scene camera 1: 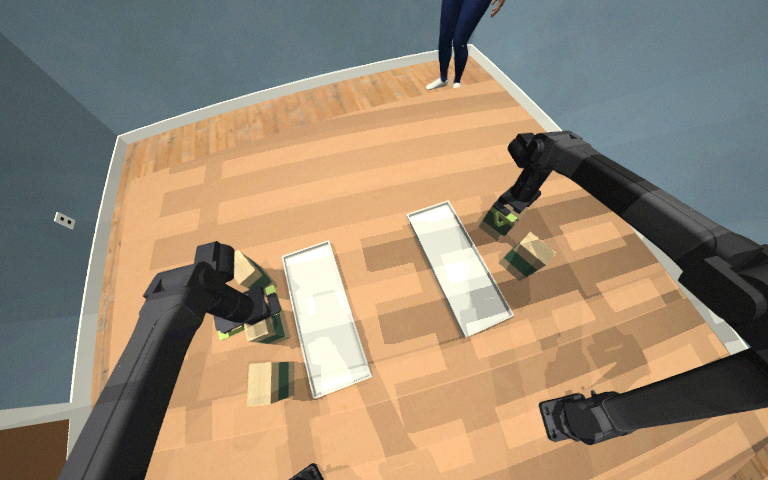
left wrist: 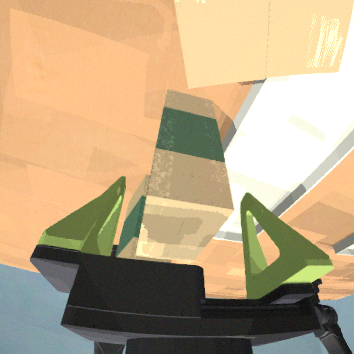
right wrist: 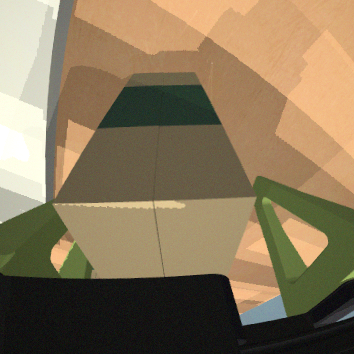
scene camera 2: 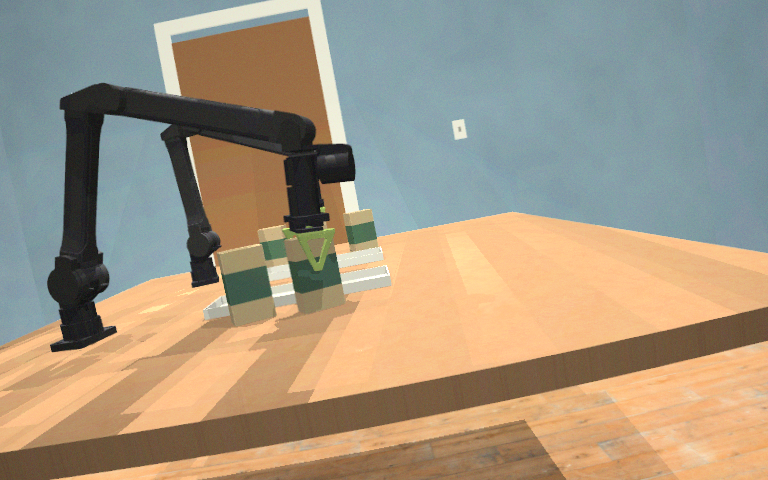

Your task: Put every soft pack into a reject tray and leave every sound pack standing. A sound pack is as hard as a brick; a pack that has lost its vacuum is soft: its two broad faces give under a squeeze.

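Pixels of known places: left gripper, fingertip midpoint: (scene camera 1: 262, 318) (left wrist: 185, 189); right gripper, fingertip midpoint: (scene camera 1: 506, 216) (scene camera 2: 311, 267); left arm's base at its link origin: (scene camera 2: 206, 283); right arm's base at its link origin: (scene camera 1: 564, 416) (scene camera 2: 85, 341).
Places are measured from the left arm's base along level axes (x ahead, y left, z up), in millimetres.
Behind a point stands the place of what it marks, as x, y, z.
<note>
Several tan packs with green bands stand upright. Left of the left tray (scene camera 1: 328, 339) @[263, -229, 3] (left wrist: 280, 135) @[368, -249, 3] stand a back pack (scene camera 1: 244, 268) @[501, -155, 140] (scene camera 2: 361, 230) @[511, -171, 79] (left wrist: 265, 40) @[486, -150, 140], a middle pack (scene camera 1: 261, 330) @[339, -133, 140] (left wrist: 190, 185) @[409, -135, 128] and a front pack (scene camera 1: 266, 383) @[234, -98, 140] (scene camera 2: 272, 247) @[230, -105, 78] (left wrist: 133, 225) @[282, -77, 83]. My left gripper (scene camera 1: 249, 312) @[376, -134, 103] (left wrist: 185, 189) @[376, -134, 103] is open, its fingers on either side of the middle pack. Right of the right tray (scene camera 1: 453, 254) @[258, -665, 3] (scene camera 2: 368, 279) @[365, -761, 22] (right wrist: 25, 100) @[254, -704, 3] stand another back pack (scene camera 1: 495, 226) @[243, -806, 55] (scene camera 2: 320, 285) @[252, -854, 47] (right wrist: 155, 160) @[289, -822, 124] and front pack (scene camera 1: 527, 256) @[121, -767, 118] (scene camera 2: 248, 285) @[124, -815, 71]. My right gripper (scene camera 1: 501, 217) @[244, -840, 82] (right wrist: 180, 184) @[244, -840, 82] is open around that back pack; contact is unclear.
The back-left pack stands close to my left gripper, and the front-right pack close to my right gripper. Both trays show no pack inside. A black arm base (scene camera 1: 577, 418) @[-188, -580, 130] (scene camera 2: 82, 333) @[-228, -652, 25] is fixed on the wooden table (scene camera 2: 509, 294) @[515, -1079, 0]. A person's legs (scene camera 1: 455, 42) show beyond the table.
</note>
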